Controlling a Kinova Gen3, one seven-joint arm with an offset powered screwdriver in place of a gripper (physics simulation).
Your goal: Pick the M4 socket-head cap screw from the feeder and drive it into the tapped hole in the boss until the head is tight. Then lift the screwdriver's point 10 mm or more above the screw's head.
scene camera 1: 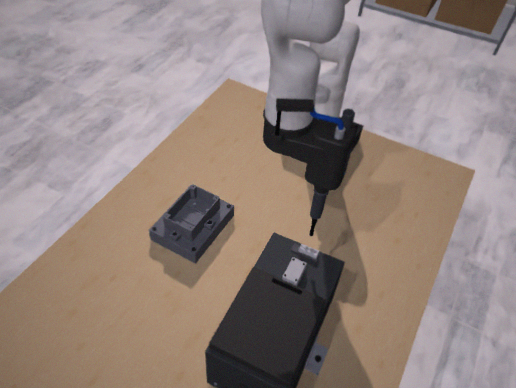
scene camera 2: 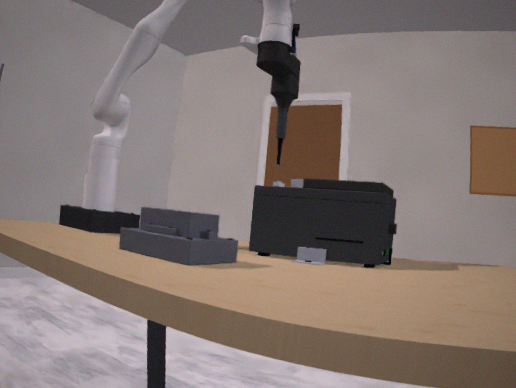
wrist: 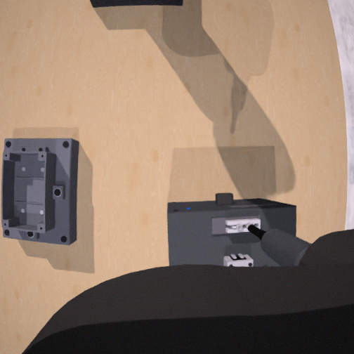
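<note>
A dark cover (scene camera 2: 362, 186) is there in what I see, and so is a dark feeder (scene camera 2: 279, 225). The feeder is visible to me in the wrist view as well (wrist: 190, 241).
</note>
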